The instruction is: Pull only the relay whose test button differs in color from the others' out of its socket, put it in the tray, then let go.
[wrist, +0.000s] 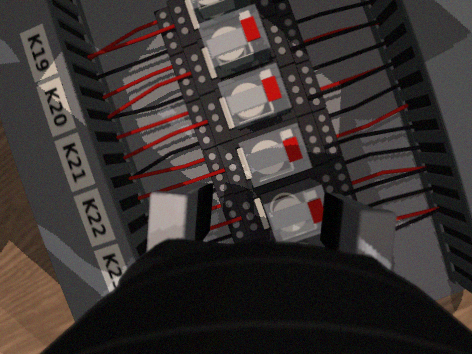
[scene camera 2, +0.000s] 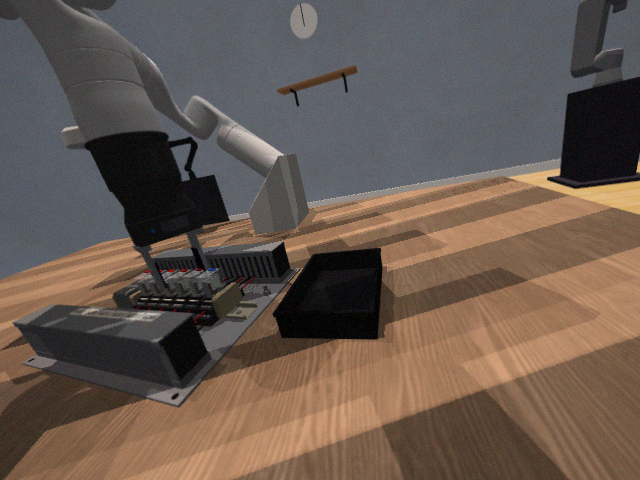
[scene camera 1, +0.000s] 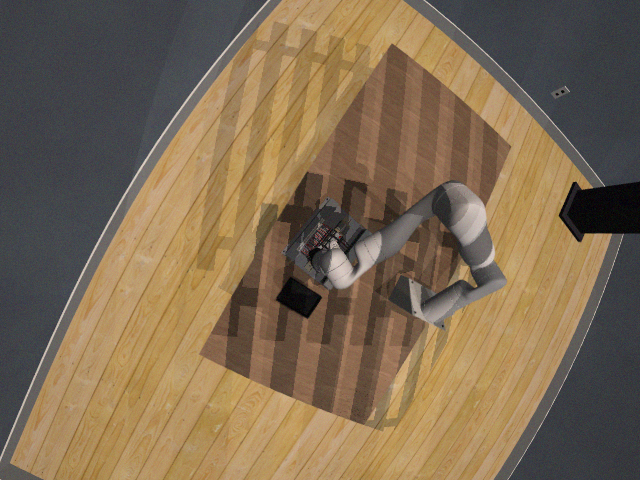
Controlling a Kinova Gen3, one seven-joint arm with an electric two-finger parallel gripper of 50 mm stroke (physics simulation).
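Places are measured from the arm's base along level axes (x ahead, y left, z up), in centimetres.
Pixels of known places: gripper, fingertip midpoint: (wrist: 266,212) (scene camera 2: 184,277); arm's base, origin of the base link: (scene camera 2: 279,169) (scene camera 1: 428,311).
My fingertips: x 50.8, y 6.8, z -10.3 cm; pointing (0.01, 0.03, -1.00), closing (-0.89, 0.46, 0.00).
For each thing: its middle in the pictures, then the offset to it from my fingertips. "pt": a spot on its surface instead.
- relay with the blue test button, body centre: (wrist: 309,260) (scene camera 2: 213,285) dx -1.0, dy +3.4, dz -2.0 cm
- red-button relay, body centre: (wrist: 294,208) (scene camera 2: 199,285) dx -1.2, dy +0.7, dz -2.0 cm
- black tray, body centre: (scene camera 2: 337,286) (scene camera 1: 299,297) dx -4.8, dy +20.5, dz -5.0 cm
- grey panel, surface spot: (scene camera 2: 232,330) pt dx +2.9, dy +7.9, dz -6.5 cm
- front wire duct, body centre: (wrist: 76,148) (scene camera 2: 102,338) (scene camera 1: 311,228) dx +8.5, dy -6.6, dz -3.5 cm
- rear slotted duct, surface spot: (scene camera 2: 279,258) pt dx -10.2, dy +9.5, dz -2.5 cm
- label strip, surface spot: (wrist: 70,162) pt dx +7.8, dy -5.7, dz -0.4 cm
In scene view 2, the relay with the blue test button (scene camera 2: 211,270) sits in its socket at the row end nearest the tray. The other relays, such as a red-button relay (wrist: 296,215), have red buttons. My gripper (scene camera 2: 183,277) (wrist: 266,212) is open and empty, its fingers on either side of the relay row. In the wrist view that red-button relay shows between the fingertips; the blue button does not show there, and the gripper body covers that end of the row. The black tray (scene camera 1: 298,297) (scene camera 2: 328,326) is empty and stands beside the panel.
The row sits on a grey panel (scene camera 2: 232,330) between a front wire duct (scene camera 2: 98,330) and a rear slotted duct (scene camera 2: 279,258). Red and black wires run close to the sockets. A label strip (wrist: 70,162) reads K19 to K22. The arm's base (scene camera 1: 405,294) (scene camera 2: 281,201) stands behind.
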